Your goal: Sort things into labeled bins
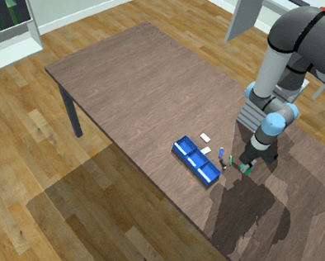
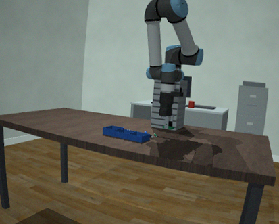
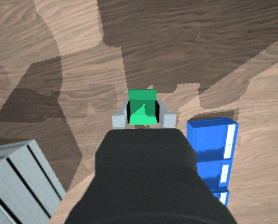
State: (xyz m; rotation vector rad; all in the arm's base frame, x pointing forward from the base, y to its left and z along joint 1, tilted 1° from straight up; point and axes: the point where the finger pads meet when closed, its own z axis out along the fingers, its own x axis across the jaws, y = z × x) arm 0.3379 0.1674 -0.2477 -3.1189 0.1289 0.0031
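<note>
Now: the black cylinder 9 cm to the right of my hand, 7 cm below it and 3 cm ahead of it. From my hand the other things lie so: blue cylinder: 14 cm to the right, 7 cm below; green cylinder: 8 cm to the right, 7 cm below, 1 cm behind; green block: 1 cm below.
</note>
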